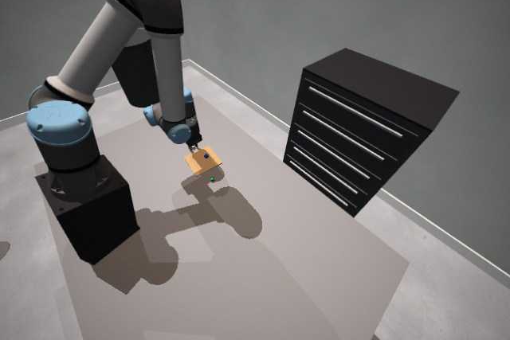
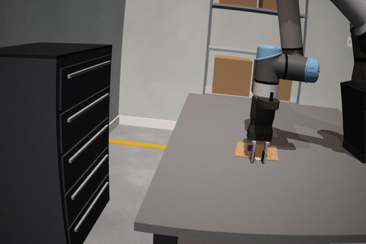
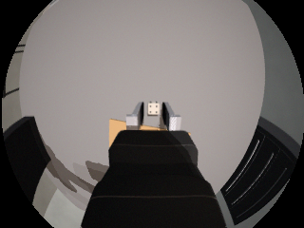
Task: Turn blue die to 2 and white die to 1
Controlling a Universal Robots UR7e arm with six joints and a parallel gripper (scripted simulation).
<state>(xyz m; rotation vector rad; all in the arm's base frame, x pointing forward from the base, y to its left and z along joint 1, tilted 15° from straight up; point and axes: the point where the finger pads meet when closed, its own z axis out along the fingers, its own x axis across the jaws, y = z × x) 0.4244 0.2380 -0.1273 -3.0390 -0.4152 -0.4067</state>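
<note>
The white die is 1 cm below my hand. Also, from my hand: orange mat: 10 cm to the right, 2 cm below, 1 cm ahead; then green die: 23 cm to the right, 1 cm below, 1 cm ahead; then blue die: 9 cm to the right, 4 cm ahead, 1 cm below.
</note>
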